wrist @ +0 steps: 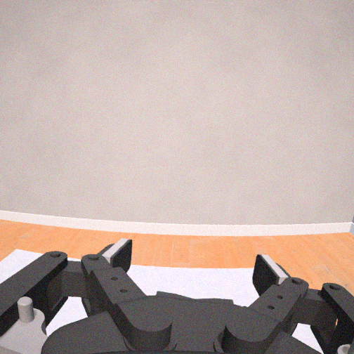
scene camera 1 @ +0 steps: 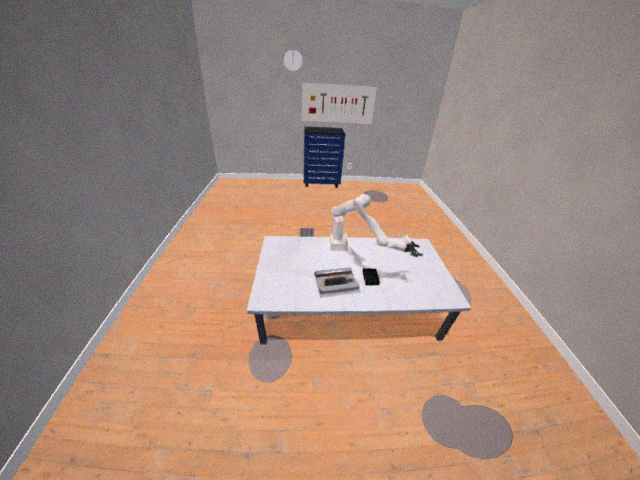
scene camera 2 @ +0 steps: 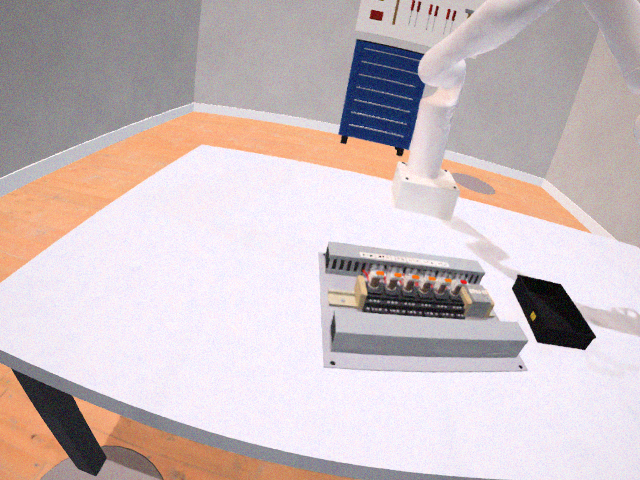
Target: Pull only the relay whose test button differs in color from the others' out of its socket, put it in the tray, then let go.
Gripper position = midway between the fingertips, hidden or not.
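Note:
My gripper [wrist: 192, 261] is there to see, and there's a panel [scene camera 2: 351, 361] as well.

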